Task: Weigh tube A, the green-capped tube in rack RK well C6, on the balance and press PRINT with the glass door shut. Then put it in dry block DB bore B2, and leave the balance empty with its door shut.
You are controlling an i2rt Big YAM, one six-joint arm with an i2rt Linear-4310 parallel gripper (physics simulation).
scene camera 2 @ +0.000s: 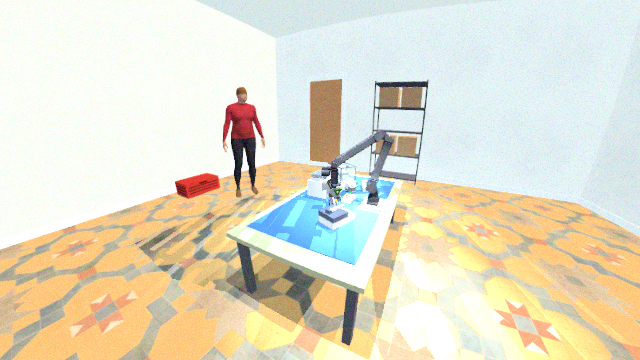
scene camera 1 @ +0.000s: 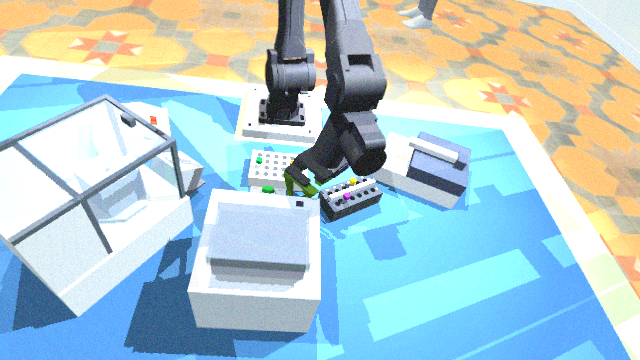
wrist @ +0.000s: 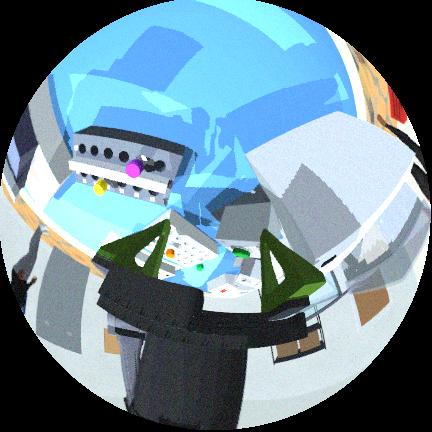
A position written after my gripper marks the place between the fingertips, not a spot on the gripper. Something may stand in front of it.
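Note:
With my gripper (scene camera 1: 304, 194), which I also see in the wrist view (wrist: 214, 228), I am touching a white box with grey lid (scene camera 1: 257, 267), and the gripper is open. That same white box with grey lid is in the wrist view (wrist: 337, 184) too. A glass-box balance (scene camera 1: 99, 190) is part of the scene, and the wrist view shows this balance (wrist: 334, 288) as well. Then there is a white box with green button (wrist: 241, 221).

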